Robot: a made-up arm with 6 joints.
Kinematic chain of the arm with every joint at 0, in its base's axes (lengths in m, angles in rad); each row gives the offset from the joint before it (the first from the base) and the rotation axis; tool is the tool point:
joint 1: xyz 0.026 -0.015 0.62 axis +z
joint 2: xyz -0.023 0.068 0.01 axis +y
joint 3: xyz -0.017 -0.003 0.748 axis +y
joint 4: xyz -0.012 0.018 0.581 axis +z
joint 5: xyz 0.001 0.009 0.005 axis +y
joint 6: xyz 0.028 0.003 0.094 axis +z
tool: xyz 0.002 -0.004 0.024
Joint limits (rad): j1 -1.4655..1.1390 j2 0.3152..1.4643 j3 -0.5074..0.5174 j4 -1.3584..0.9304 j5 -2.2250..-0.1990 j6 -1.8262..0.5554
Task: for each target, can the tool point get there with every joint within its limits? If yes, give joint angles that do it. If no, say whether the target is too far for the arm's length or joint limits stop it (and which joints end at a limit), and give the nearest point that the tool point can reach.
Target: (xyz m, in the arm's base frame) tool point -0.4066 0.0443 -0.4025
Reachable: no: joint limits stop it (at a limit: joint 1, joint 2, joint 3, joint 4, joint 5, joint 6) | nearest point 0.3628 1.1698 0.5353 | short by 1.655 m
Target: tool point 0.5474 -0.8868 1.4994
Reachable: yes | joints -1.1359 0.9648 0.0359 -0.1253 -1.7582 -0.3020
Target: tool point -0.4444 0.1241 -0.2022
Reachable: no: joint limits stop it (at a limit: joint 1, joint 2, joint 3, joint 4, joint 5, joint 6) | nearest point 0.3628 1.1698 0.5353 | short by 1.513 m
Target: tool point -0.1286 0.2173 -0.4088
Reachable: no: joint limits stop it (at a limit: joint 1, joint 2, joint 3, joint 4, joint 5, joint 6) | nearest point 0.3628 1.1698 0.5353 | short by 1.428 m
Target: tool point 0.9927 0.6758 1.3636
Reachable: yes | joints 0.4864 1.1219 -0.0820 -0.8350 -1.1232 -1.1395
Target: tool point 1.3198 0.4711 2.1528
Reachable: no: too far | nearest point 0.9310 0.3250 1.7027 | short by 0.612 m
